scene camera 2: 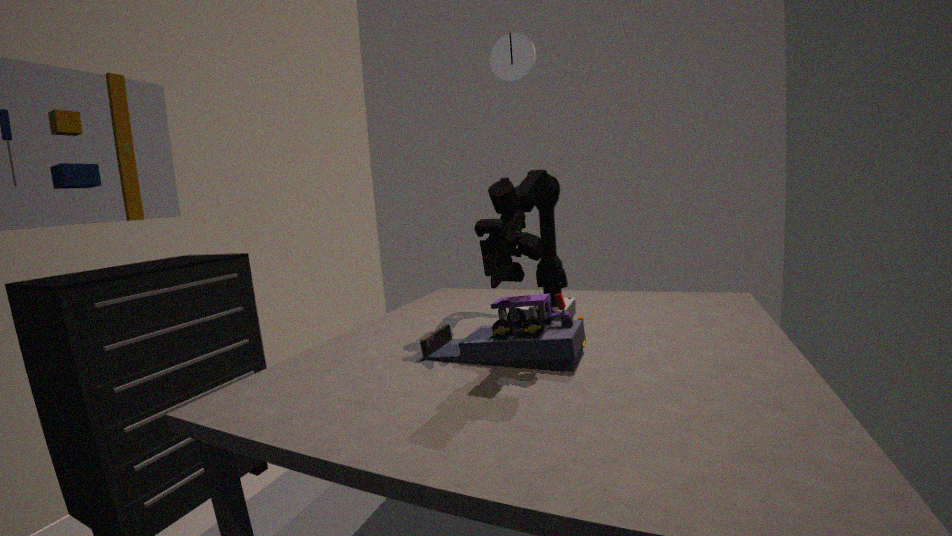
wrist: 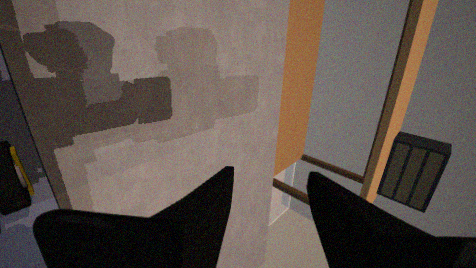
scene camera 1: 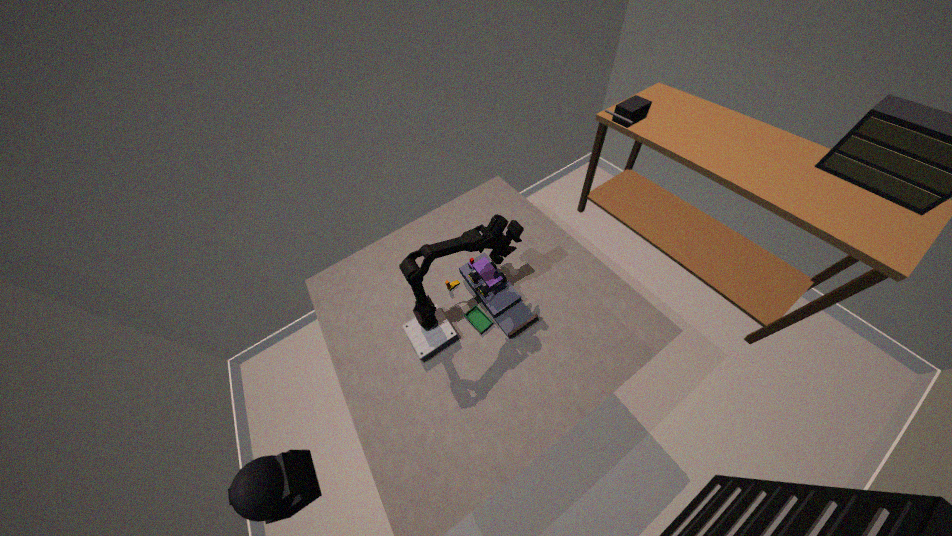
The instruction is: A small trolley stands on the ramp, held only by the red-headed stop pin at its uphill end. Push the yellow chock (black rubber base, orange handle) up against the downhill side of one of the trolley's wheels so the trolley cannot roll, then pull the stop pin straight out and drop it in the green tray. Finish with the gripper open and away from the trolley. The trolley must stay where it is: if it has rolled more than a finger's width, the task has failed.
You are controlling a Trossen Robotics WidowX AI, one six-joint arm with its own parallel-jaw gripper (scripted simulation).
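My gripper, scene camera 2 (scene camera 2: 490, 281) and wrist view (wrist: 270, 177). Grey ramp (scene camera 1: 501, 296).
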